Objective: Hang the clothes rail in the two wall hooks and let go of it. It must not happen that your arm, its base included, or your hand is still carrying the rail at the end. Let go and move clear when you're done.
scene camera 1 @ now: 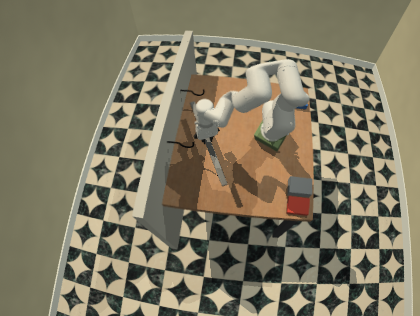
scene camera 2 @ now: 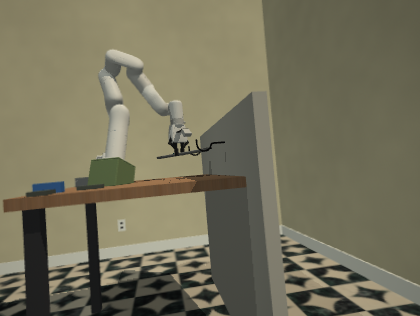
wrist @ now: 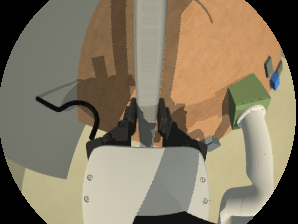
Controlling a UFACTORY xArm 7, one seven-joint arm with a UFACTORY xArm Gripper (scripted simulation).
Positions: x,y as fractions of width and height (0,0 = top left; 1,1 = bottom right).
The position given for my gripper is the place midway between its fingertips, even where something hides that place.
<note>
I see my gripper (wrist: 0.49,0.47) and a wall panel (scene camera 2: 0.59,0.82).
The wall panel shows as well in the wrist view (wrist: 0.16,0.63).
</note>
